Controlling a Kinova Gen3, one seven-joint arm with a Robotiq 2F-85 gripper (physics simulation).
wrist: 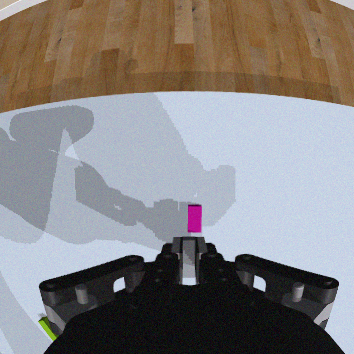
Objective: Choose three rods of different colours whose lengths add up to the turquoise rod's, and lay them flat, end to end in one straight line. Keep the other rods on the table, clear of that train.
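Frame: origin at the arm's base, x left, y back, z up, level; millimetres.
Where they show: gripper, fingertip midpoint: (188, 248).
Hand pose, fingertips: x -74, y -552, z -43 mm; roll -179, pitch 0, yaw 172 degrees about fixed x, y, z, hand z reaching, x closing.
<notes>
Each offset is from my fingertips to the centre of the thing. Level surfaces: height alone.
My gripper (188, 248) is low in the wrist view, its fingers nearly together. It is shut on a narrow piece, which I take to be a rod. A grey strip, pale at its lower end, shows between the fingers; the rod's colour and length are hard to tell. A short magenta rod @(dx -7, dy -21, dz -9 mm) (195, 218) lies on the table just beyond the fingertips, slightly right of their middle line. Part of a lime green rod @(dx +162, dy +104, dz -9 mm) (48, 329) shows at the lower left, partly hidden by the gripper's left linkage. The turquoise rod does not show in this view.
The pale table top @(dz -14 mm) (285, 160) ends in a curved edge toward the upper part of the view, with wooden floor (215, 45) beyond it. Shadows of the arm and gripper fall across the left and middle of the table. The gripper body hides the bottom centre.
</notes>
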